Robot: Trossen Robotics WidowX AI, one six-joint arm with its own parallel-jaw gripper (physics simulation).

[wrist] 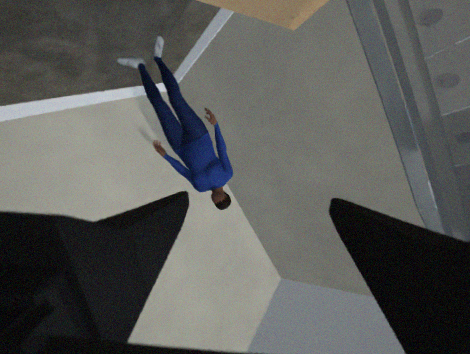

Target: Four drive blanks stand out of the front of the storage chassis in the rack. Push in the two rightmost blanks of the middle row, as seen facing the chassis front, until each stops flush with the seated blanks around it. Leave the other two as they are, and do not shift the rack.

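Places are measured from the arm's base along level axes (x right, y back, z down), in metres.
Pixels of known places: gripper, fingertip midpoint: (pixel 258 201).
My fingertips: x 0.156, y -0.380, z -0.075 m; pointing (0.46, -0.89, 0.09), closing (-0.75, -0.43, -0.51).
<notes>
Ahead of a thing's pixels: the offset from my fingertips to its top centre. "spot": to the spot under its first point.
My gripper (pixel 258 201) is open in the wrist view, with nothing between its two black fingers. Part of a grey metal rack (pixel 392 110) shows along the right edge, running steeply down toward the right finger and partly hidden by it. Beyond its rails, dim grey panels @(spot: dx -0.116, dy -0.112, dz -0.010 m) (pixel 450 100) with dark round marks and thin light seams show at the far right. I cannot tell whether these panels belong to the storage chassis. No drive blank can be made out clearly, so how far any stands out cannot be told. The fingertips appear left of the rack's rails.
The view is upside down. A tan tabletop corner @(spot: dx +0.016, dy -0.664, dz +0.296 m) (pixel 290 15) shows at the top. A person in blue (pixel 205 160) stands in the background near the room's corner, with head toward the bottom of the view. Dark floor (pixel 75 50) is at upper left, and pale walls meet behind the fingers.
</notes>
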